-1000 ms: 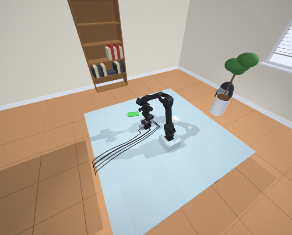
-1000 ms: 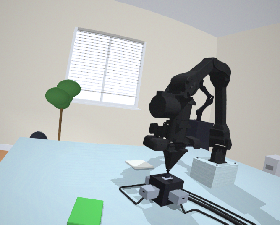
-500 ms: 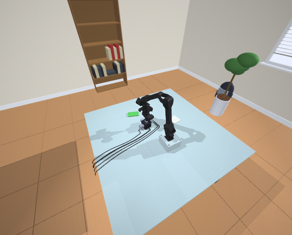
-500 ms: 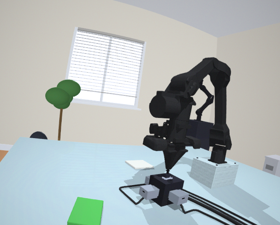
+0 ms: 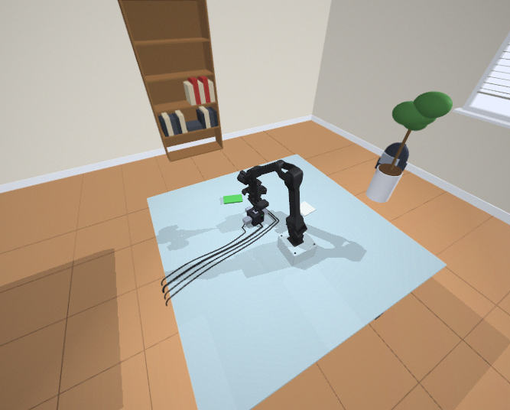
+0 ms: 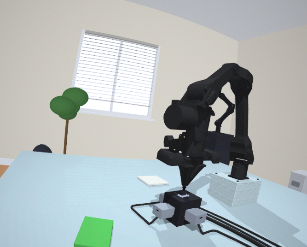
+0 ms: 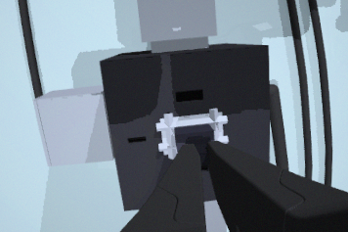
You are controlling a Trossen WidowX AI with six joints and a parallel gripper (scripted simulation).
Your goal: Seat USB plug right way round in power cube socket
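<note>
My gripper tip is now 20 mm above the grey USB plug. The rest, counted from my gripper tip: green block 250 mm ahead, 30 mm to the left, 100 mm below; USB socket 40 mm below; white flat pad 90 mm behind, 330 mm to the right, 100 mm below.
</note>
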